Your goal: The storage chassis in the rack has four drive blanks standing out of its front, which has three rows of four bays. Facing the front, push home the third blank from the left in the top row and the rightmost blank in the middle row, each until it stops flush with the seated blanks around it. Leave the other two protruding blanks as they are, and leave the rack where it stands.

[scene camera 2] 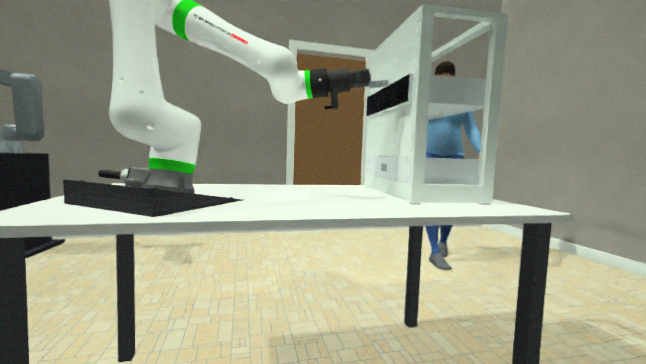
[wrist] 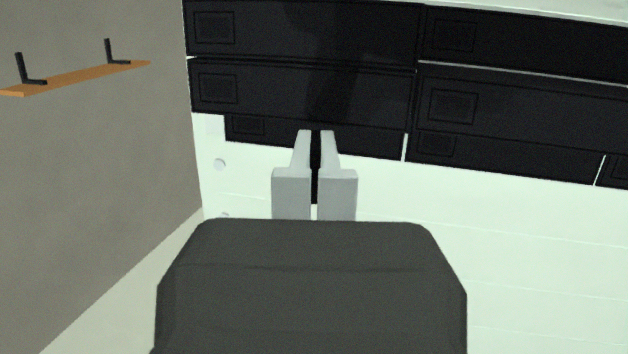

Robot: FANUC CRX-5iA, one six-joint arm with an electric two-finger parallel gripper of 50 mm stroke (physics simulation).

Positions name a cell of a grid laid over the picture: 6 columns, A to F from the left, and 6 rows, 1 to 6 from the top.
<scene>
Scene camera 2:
my gripper: D2
white rack: D2
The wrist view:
my gripper: D3
</scene>
